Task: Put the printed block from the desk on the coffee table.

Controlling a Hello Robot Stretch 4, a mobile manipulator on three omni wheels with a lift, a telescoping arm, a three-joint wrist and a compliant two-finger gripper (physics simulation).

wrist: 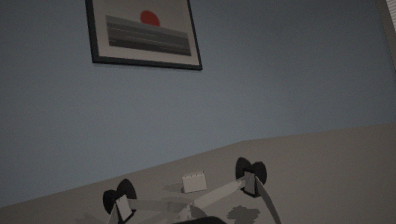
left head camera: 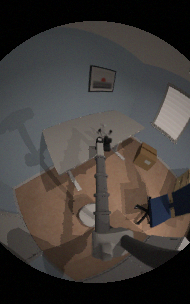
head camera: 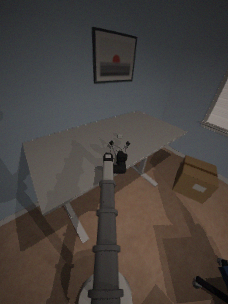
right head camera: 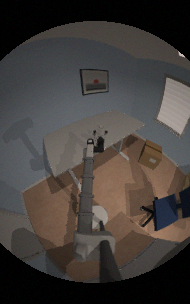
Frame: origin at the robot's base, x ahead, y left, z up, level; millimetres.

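Seen in the pictures: gripper, fingertip midpoint: (wrist: 186, 181) (left head camera: 104, 129) (head camera: 119, 141) (right head camera: 99, 130); robot's base, link origin: (left head camera: 91, 214) (right head camera: 94, 215).
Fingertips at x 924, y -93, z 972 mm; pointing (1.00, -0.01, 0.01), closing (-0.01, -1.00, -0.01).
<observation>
Offsets run from my fingertips to a thing's middle. "spot": to the spot under its first point. Level surfaces: height alone.
A small pale block {dy -15, dx +148, dz -35 mm} (head camera: 119, 136) (wrist: 194, 182) lies on the grey desk {dz -50 mm} (head camera: 45, 150) (left head camera: 55, 137) (right head camera: 57, 142) (wrist: 325, 165), toward its back edge. My gripper (head camera: 120, 143) (left head camera: 105, 131) (right head camera: 100, 133) (wrist: 186, 181) is open, with its black fingertips wide apart over the desk. In the wrist view the block shows between the two fingertips and appears a little beyond them, not held. The print on the block is too small to make out. The coffee table cannot be made out in these views.
A framed picture (head camera: 114, 55) (wrist: 150, 30) hangs on the wall behind the desk. A cardboard box {dy -1228, dx +251, dz -797 mm} (head camera: 196, 177) (left head camera: 145, 155) (right head camera: 150, 154) stands on the floor right of the desk. A blue office chair {spot: dy -968, dx -1042, dz -530 mm} (left head camera: 160, 209) (right head camera: 166, 212) stands nearer, at the right. My extended arm (head camera: 107, 230) reaches over the desk's front edge.
</observation>
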